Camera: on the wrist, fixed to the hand. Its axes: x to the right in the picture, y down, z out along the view.
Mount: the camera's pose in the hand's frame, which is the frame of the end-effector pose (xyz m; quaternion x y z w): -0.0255 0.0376 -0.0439 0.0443 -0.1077 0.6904 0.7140
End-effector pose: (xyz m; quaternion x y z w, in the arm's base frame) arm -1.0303 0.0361 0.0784 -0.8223 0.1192 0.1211 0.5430
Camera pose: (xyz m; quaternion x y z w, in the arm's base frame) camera -1.0636 -0.0171 0.0710 -0.4678 0.5997 0.5447 0.3534
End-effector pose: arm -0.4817 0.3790 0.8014 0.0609 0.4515 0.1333 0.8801
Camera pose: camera -0.5383 0.4070 0.8041 0.4086 0.1915 0.6763 0.5823
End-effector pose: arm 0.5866 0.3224 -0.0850 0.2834 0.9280 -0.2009 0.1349
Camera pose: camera 0.6229 0.3586 -0.0481 0.8273 0.4435 -0.1219 0.3224
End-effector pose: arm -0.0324 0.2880 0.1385 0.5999 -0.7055 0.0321 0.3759
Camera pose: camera -0.0436 0.3412 0.1707 -0.0386 -0.9570 0.2491 0.1437
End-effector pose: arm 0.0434 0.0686 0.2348 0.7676 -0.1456 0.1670 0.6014
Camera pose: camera 0.0009 0.1030 0.2664 0.4922 -0.6913 0.4582 0.2644
